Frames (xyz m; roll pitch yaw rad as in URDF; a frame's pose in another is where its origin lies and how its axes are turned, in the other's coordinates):
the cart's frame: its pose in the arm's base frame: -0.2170 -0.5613 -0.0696 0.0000 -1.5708 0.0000
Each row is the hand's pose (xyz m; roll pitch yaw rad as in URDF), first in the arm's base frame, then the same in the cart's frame.
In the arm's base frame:
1: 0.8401 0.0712 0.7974 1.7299 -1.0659 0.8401
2: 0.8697 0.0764 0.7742 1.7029 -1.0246 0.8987
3: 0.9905 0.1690 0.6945 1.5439 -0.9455 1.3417
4: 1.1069 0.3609 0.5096 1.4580 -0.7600 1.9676
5: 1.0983 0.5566 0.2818 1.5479 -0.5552 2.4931
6: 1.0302 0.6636 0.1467 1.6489 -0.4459 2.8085
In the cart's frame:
1: 0.8670 0.6325 -1.0571 2.6356 0.3287 0.3905
2: 0.8438 0.6377 -1.0867 2.6766 0.3293 0.4440
3: 0.7641 0.7303 -1.2075 2.9278 0.1333 0.6128
4: 0.5792 0.9222 -1.3239 -2.9733 -0.2839 0.7704
5: 0.3514 1.1179 -1.3153 -2.5567 -0.7441 0.7721
6: 0.2163 1.2249 -1.2472 -2.1688 -1.0210 0.5999

